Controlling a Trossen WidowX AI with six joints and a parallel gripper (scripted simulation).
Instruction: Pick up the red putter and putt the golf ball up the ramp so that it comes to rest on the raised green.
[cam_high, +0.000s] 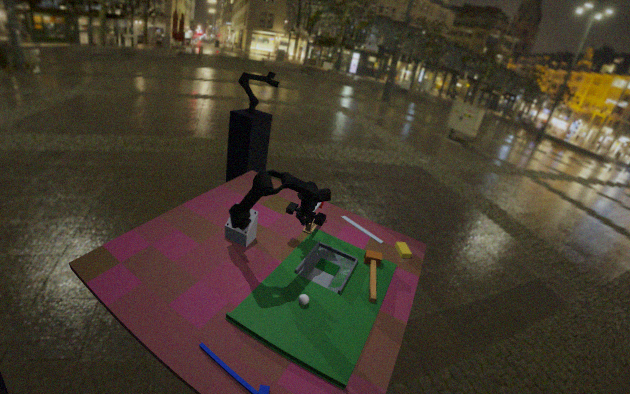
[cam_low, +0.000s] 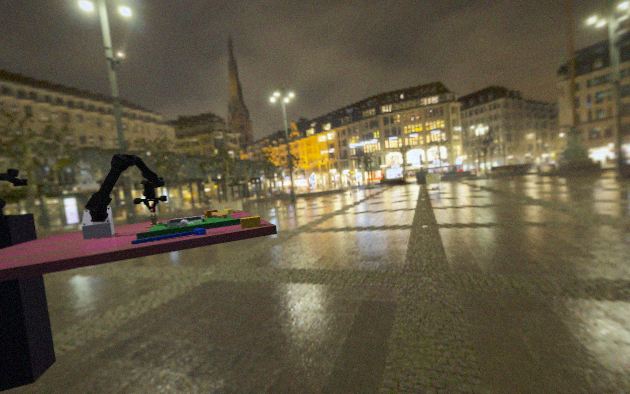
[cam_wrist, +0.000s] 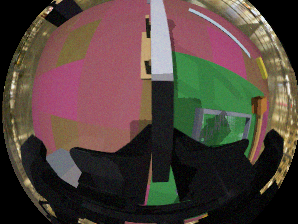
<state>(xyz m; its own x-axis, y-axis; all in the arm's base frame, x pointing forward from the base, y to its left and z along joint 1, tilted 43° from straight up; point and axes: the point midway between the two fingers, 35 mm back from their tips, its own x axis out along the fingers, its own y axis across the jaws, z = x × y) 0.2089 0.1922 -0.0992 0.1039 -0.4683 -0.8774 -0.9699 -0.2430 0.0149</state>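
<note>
Now: the red putter 2 cm behind my gripper tip, 11 cm to the left of it and 2 cm above it. The rest, counted from my gripper tip: green mat (27 cm ahead, 21 cm to the right, 9 cm below); then white rod (20 cm ahead, 34 cm to the left, 9 cm below); then wooden stand (3 cm behind, 13 cm to the left, 6 cm below).
</note>
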